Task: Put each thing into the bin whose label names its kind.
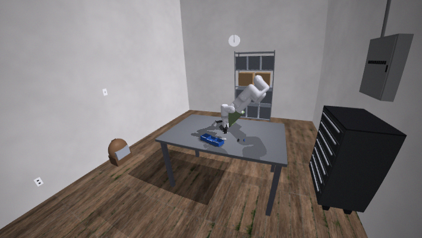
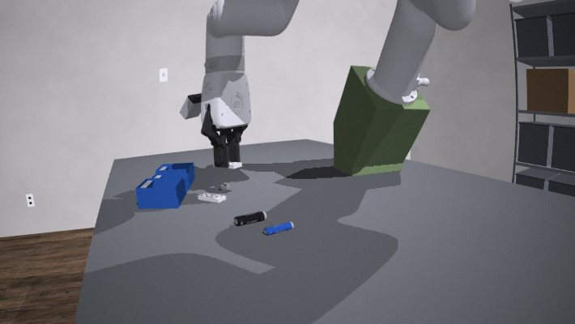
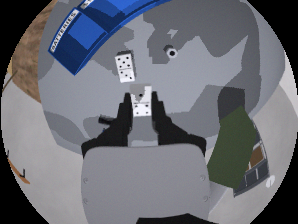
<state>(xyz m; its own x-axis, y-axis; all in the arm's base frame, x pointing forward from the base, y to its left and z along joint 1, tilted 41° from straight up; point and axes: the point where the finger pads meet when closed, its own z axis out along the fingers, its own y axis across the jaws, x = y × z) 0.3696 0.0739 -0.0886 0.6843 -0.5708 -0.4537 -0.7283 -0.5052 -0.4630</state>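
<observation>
The white domino lies 80 mm below my hand and 40 mm ahead of it. From my hand the other things lie so: blue bin 120 mm ahead, 90 mm to the right, 60 mm below; then white dotted piece 20 mm below; then small nut 80 mm below, 70 mm to the right.
</observation>
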